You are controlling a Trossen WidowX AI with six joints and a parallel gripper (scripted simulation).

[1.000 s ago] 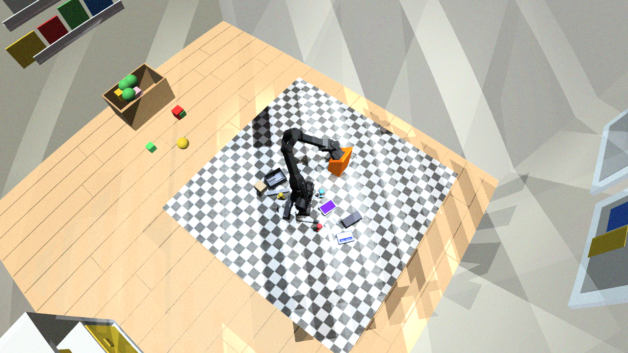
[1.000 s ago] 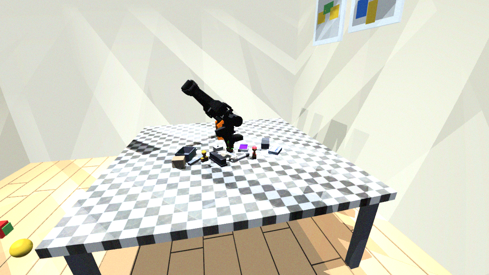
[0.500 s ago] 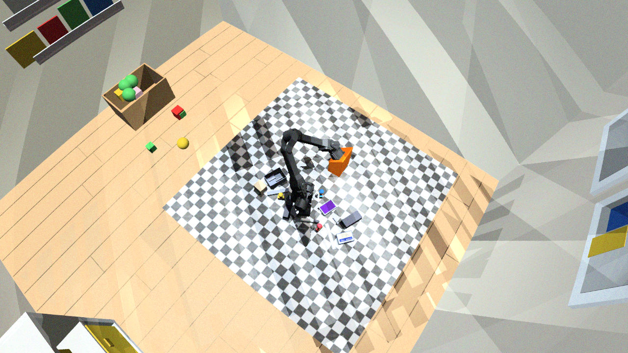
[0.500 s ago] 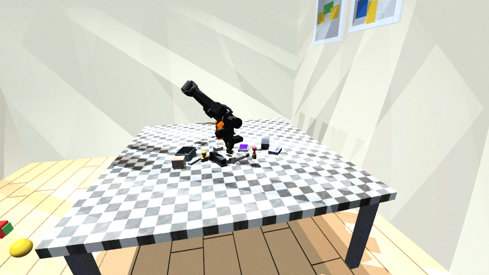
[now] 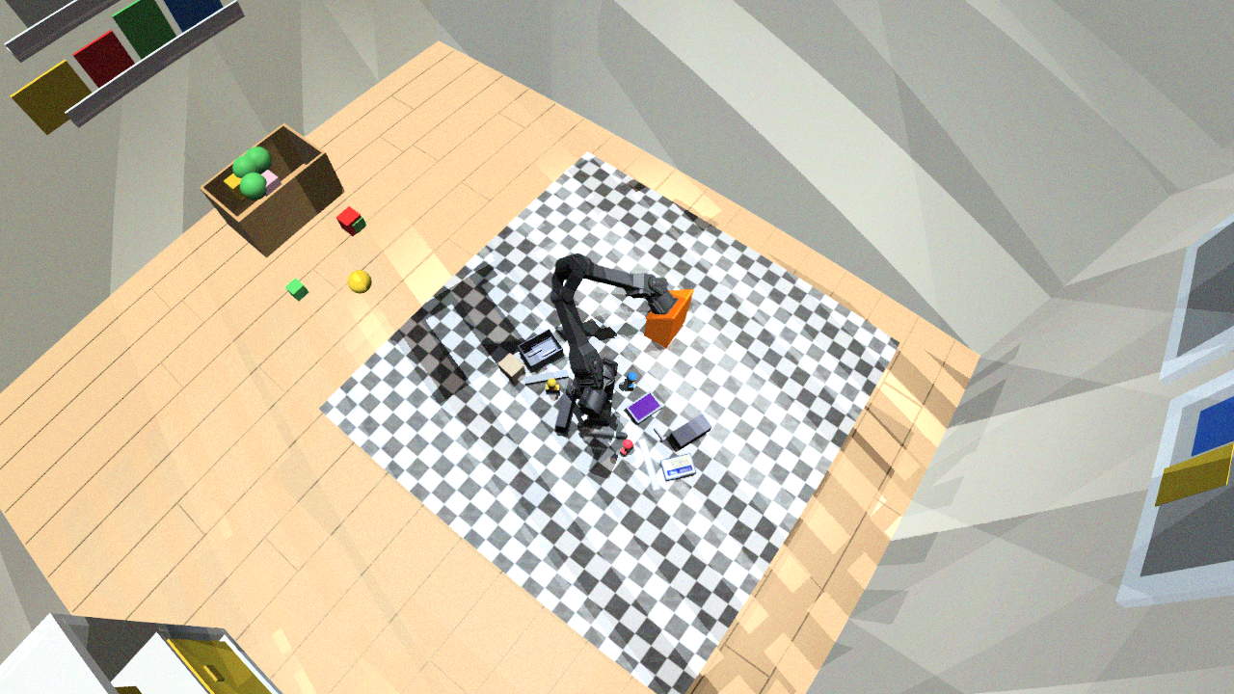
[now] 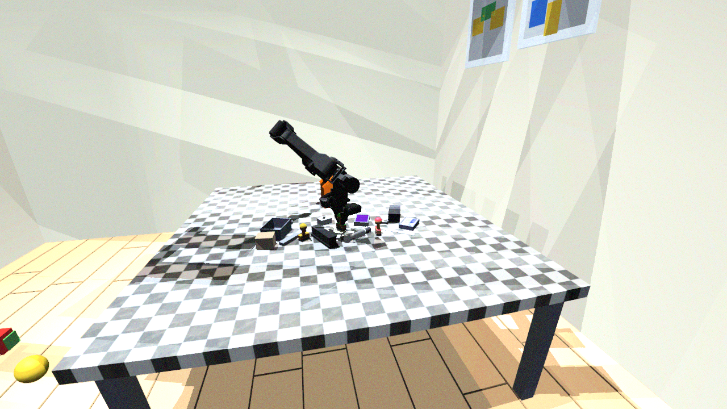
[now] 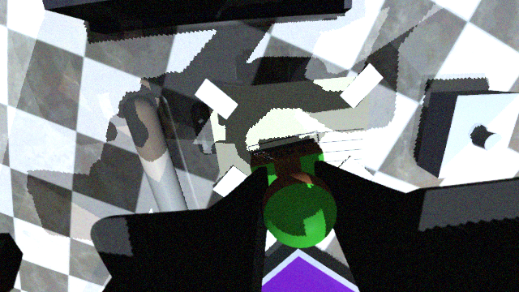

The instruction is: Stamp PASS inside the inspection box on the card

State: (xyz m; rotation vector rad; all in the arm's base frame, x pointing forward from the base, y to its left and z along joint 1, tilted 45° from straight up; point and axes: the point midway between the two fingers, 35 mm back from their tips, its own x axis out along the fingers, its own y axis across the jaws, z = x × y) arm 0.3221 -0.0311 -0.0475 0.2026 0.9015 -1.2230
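Right now the green-knobbed stamp is right at my gripper tip. Round my gripper tip: blue-knobbed stamp 11 cm behind, 3 cm to the left, 1 cm below; then white marker 5 cm ahead, 7 cm to the left, 2 cm below; then cream card 1 cm to the right, 3 cm below.
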